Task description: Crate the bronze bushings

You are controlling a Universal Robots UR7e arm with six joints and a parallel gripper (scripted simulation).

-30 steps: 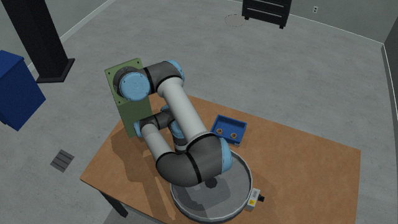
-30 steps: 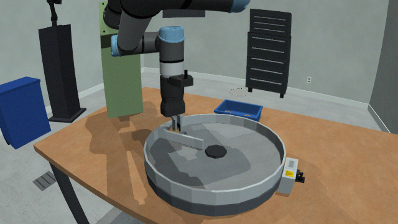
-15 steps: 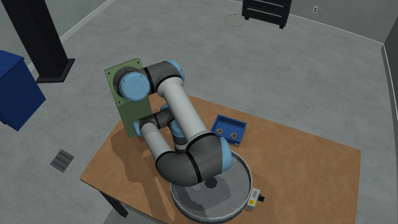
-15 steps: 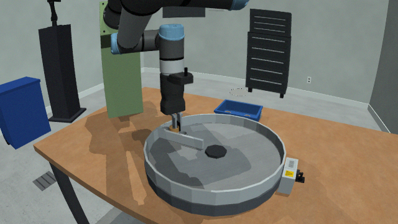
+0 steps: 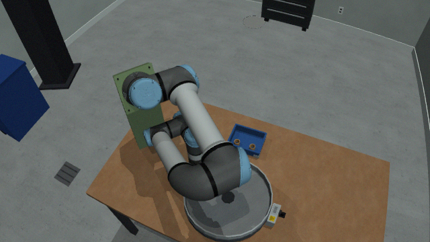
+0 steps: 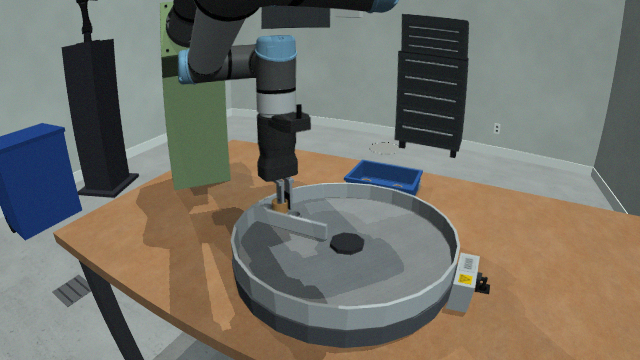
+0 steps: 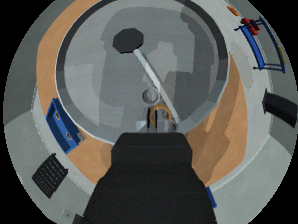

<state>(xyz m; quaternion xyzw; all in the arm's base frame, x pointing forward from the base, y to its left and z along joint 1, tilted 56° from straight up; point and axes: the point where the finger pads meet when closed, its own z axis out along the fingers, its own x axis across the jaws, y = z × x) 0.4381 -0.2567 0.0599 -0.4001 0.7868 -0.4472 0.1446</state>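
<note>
The blue crate is 270 mm to the left of my hand, 230 mm ahead of it and 70 mm below it. From my hand the other things lie so: grey turning table 130 mm ahead, 80 mm to the right, 40 mm below.
</note>
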